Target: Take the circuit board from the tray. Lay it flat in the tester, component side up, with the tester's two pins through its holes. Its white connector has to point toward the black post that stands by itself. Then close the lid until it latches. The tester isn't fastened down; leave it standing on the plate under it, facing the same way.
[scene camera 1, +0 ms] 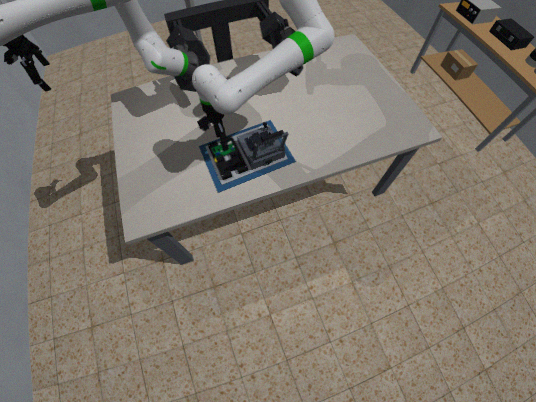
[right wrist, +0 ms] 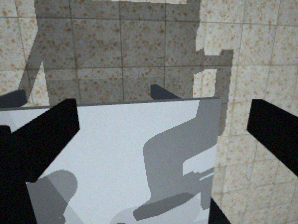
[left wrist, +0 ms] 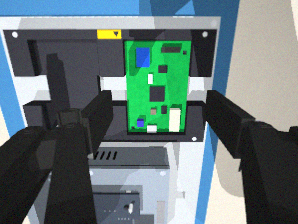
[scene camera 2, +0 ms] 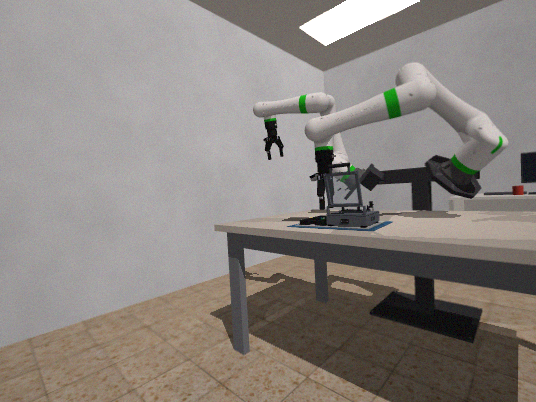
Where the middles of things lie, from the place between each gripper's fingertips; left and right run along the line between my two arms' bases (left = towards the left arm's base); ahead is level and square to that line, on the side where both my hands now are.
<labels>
The green circuit board [left wrist: 157, 72] is 7 cm below my left hand. From my left hand the other things lie so: black tray [left wrist: 73, 60]: 8 cm below, 5 cm ahead, 1 cm to the left; clear lid [scene camera 2: 343, 189]: 21 cm to the left, 14 cm ahead, 9 cm above.
The green circuit board is 27 cm ahead of my right hand [scene camera 1: 47, 77], 71 cm to the left of it and 42 cm below it. Also, from my right hand: black tray (32 cm ahead, 72 cm to the left, 42 cm below); then clear lid (41 cm ahead, 92 cm to the left, 26 cm below).
</labels>
